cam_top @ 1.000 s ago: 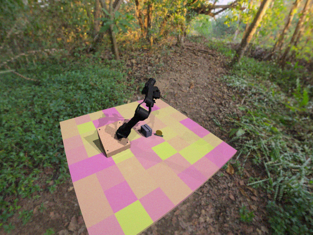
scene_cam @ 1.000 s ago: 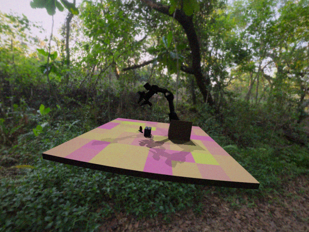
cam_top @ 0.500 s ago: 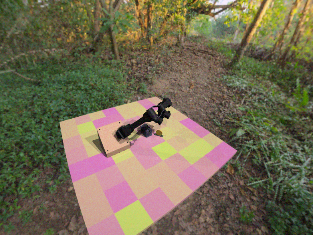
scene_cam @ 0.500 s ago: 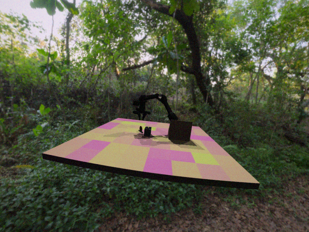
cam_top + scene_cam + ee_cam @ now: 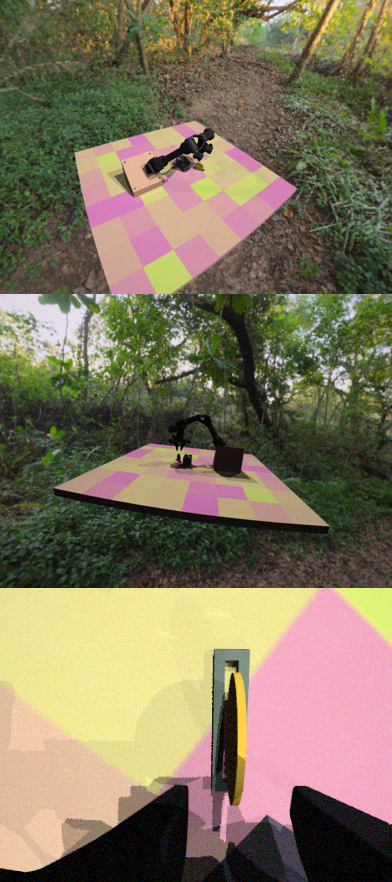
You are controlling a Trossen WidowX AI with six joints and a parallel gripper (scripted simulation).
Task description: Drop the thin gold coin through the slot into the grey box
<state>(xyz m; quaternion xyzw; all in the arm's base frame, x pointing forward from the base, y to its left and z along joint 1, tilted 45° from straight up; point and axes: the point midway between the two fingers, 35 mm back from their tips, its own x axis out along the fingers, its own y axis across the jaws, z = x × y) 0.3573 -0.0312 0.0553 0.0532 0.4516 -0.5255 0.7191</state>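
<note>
The gold coin is 6 cm below my gripper tip.
</note>
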